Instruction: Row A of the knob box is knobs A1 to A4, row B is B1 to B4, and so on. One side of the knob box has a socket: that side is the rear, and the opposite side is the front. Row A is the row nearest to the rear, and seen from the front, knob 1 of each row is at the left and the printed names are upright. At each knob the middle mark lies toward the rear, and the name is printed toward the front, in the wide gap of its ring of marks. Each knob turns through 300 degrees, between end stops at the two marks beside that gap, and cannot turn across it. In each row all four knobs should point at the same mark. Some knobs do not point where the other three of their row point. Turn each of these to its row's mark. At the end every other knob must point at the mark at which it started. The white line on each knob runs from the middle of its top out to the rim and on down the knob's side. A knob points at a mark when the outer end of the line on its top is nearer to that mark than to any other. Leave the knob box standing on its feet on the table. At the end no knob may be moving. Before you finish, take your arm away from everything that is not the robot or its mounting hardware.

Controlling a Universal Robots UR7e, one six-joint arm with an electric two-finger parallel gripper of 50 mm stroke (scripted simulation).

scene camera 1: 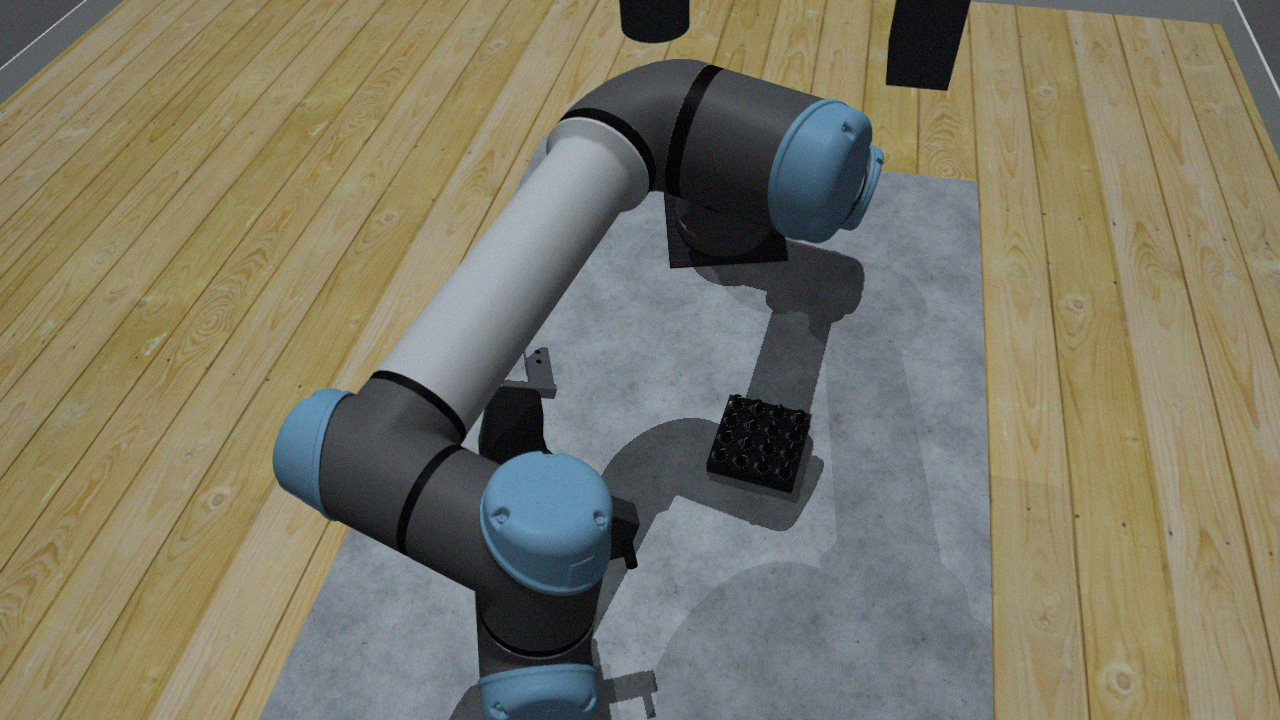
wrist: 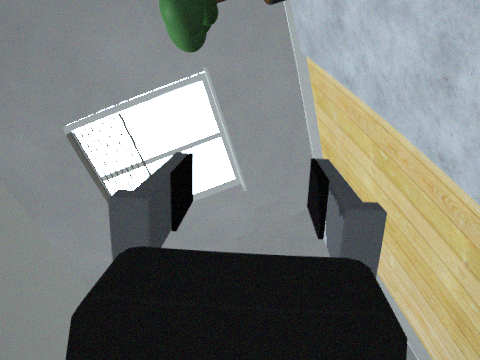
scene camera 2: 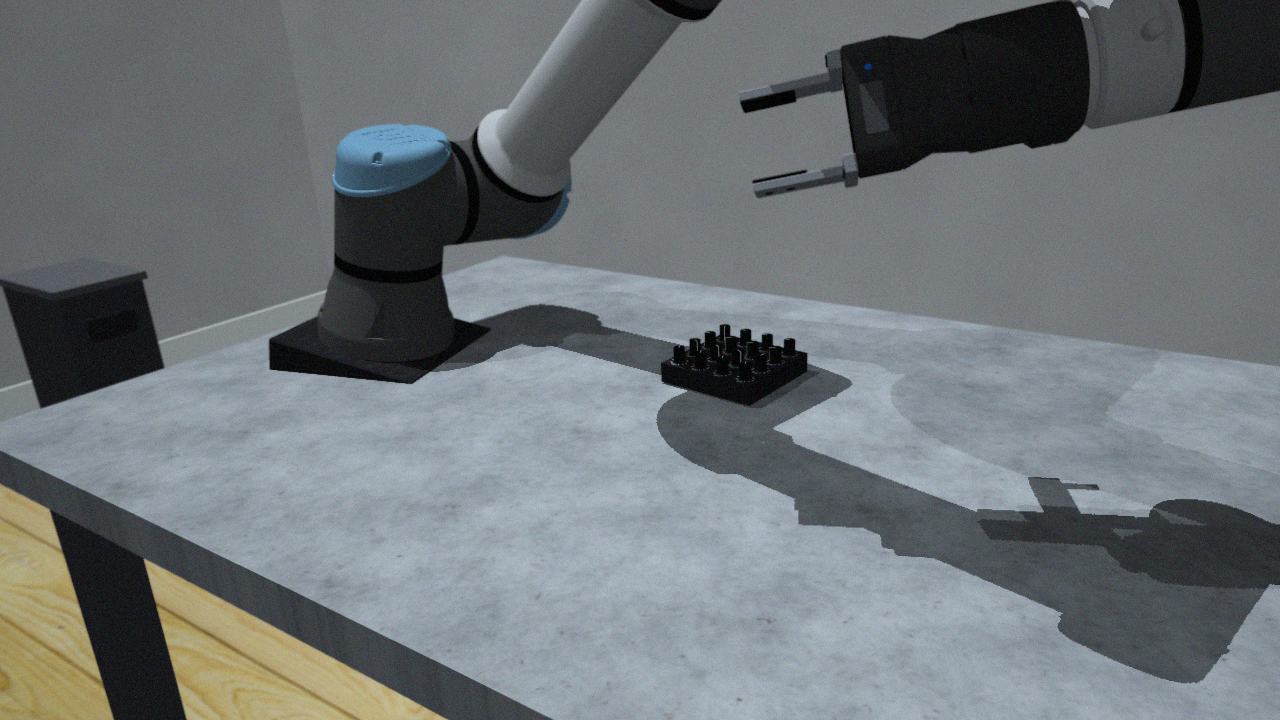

Labels:
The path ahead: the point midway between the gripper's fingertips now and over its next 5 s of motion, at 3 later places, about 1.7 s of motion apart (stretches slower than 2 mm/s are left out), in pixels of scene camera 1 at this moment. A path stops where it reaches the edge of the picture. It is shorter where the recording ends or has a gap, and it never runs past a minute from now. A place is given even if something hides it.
My gripper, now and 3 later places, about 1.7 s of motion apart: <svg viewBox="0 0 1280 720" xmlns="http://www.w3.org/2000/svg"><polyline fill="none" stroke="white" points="529,372 689,407 764,407 775,374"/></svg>

